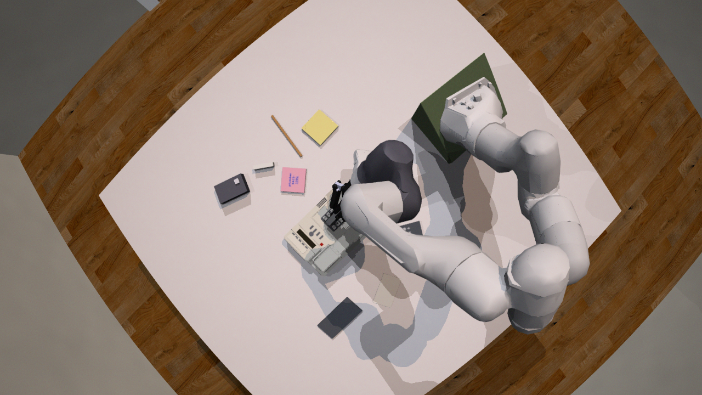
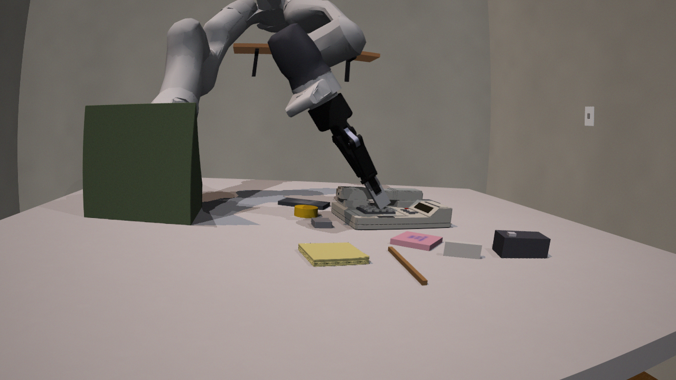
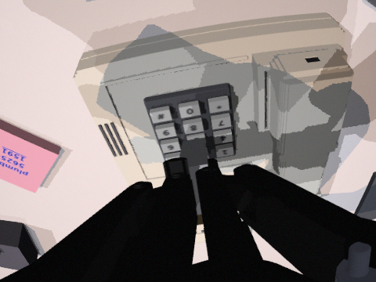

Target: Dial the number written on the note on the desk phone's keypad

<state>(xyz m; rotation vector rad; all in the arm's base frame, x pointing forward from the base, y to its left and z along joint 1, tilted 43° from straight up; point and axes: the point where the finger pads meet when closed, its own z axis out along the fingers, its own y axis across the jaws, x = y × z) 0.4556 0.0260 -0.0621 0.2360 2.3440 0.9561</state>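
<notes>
My hand is 80 mm to the right of the handset, 30 mm short of it and 20 mm above it. From my hand the other things lie so: pink note 170 mm to the right, 60 mm below, 30 mm ahead; grey block 120 mm behind, 60 mm below, 40 mm to the right; white block 260 mm to the right, 70 mm ahead, 50 mm below.
</notes>
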